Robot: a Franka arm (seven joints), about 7 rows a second.
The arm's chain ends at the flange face. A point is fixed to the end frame.
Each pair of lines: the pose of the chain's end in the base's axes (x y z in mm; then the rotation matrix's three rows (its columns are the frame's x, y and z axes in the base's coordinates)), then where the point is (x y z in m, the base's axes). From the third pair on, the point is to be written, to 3 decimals.
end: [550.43, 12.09, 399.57], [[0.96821, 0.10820, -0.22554], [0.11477, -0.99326, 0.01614], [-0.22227, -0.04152, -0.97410]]
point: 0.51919 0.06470 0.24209
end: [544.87, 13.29, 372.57], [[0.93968, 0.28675, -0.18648], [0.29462, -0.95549, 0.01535], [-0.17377, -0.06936, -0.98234]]
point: 0.51086 0.06586 0.21565
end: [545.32, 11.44, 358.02], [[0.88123, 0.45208, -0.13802], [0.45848, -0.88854, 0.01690], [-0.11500, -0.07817, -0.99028]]
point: 0.510 0.063 0.201
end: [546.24, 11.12, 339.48], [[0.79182, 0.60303, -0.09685], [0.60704, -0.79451, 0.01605], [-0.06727, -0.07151, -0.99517]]
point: 0.510 0.059 0.182
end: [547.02, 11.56, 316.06], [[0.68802, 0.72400, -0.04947], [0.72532, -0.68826, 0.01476], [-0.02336, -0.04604, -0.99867]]
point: 0.511 0.056 0.157
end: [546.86, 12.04, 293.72], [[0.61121, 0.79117, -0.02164], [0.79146, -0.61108, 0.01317], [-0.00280, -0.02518, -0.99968]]
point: 0.511 0.053 0.134
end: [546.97, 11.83, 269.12], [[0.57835, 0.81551, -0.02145], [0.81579, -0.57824, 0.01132], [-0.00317, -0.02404, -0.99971]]
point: 0.510 0.051 0.109
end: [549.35, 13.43, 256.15], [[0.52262, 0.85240, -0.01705], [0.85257, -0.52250, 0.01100], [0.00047, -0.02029, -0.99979]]
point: 0.510 0.050 0.096
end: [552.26, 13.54, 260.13], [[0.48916, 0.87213, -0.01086], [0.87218, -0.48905, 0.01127], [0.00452, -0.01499, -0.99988]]
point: 0.513 0.049 0.100
